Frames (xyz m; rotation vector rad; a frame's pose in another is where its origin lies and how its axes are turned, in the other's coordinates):
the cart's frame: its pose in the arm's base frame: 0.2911 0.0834 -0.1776 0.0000 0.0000 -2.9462
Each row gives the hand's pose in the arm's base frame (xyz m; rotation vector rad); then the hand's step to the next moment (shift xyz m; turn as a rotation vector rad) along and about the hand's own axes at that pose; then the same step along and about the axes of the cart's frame.
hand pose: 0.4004 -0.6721 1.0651 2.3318 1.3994 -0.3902
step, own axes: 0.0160 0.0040 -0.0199 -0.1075 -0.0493 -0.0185
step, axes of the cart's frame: -0.0153 -0.0173 0.0115 0.1014 0.0350 0.0531
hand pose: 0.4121 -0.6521 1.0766 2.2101 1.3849 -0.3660
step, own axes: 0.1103 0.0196 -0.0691 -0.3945 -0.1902 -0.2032
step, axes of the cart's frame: -0.0851 -0.0998 0.0109 0.3703 0.0502 0.3057
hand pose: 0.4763 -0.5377 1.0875 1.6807 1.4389 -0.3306
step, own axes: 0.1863 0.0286 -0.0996 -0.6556 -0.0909 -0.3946
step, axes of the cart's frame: -0.0861 -0.1865 -0.0571 0.4248 0.0662 0.6395
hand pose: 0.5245 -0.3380 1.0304 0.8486 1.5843 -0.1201
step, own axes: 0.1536 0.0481 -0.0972 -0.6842 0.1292 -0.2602
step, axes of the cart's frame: 0.0142 -0.1603 -0.0972 0.1797 0.0383 0.7202
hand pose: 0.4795 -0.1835 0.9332 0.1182 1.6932 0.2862
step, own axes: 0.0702 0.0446 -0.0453 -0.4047 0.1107 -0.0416
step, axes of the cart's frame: 0.0470 -0.0648 -0.0506 -0.0084 -0.0020 0.4215
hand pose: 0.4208 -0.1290 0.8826 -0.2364 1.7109 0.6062
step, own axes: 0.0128 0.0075 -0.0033 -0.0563 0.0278 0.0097
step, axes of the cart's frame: 0.0079 -0.0085 -0.0099 -0.0119 -0.0169 0.0601
